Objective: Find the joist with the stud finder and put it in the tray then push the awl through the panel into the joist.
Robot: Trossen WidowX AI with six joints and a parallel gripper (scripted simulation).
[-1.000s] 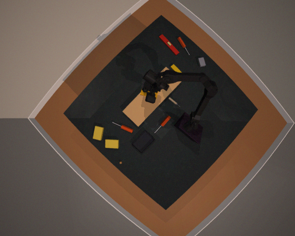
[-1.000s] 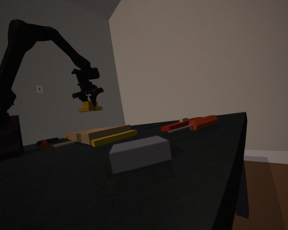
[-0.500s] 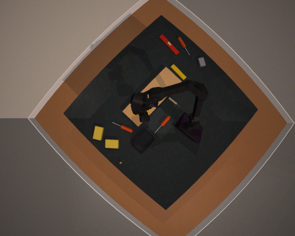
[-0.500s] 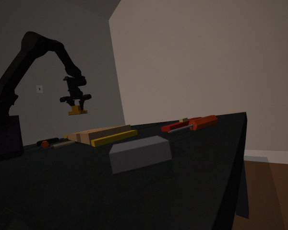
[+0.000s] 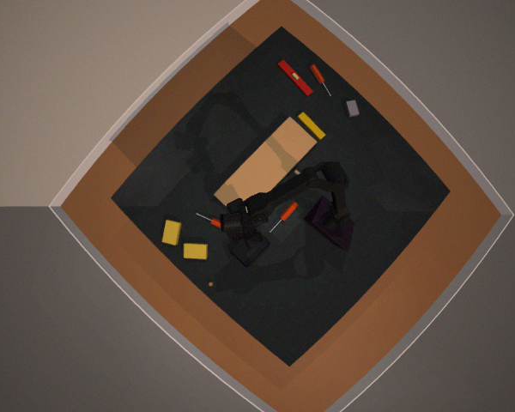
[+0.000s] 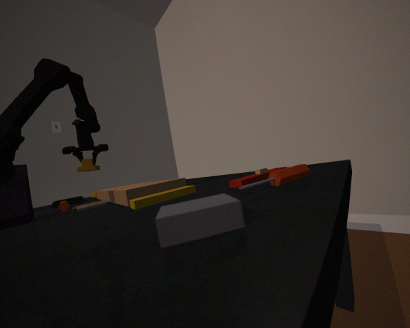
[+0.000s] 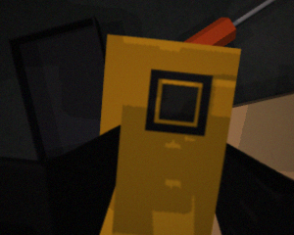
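Right now the dark tray is 110 mm behind my gripper tip, 60 mm to the left of it and 160 mm below it. The rest, counted from my gripper tip: awl: 70 mm behind, 360 mm to the right, 160 mm below; yellow stud finder: 20 mm above; stud finder light: 10 mm ahead, 20 mm to the left, 40 mm above.
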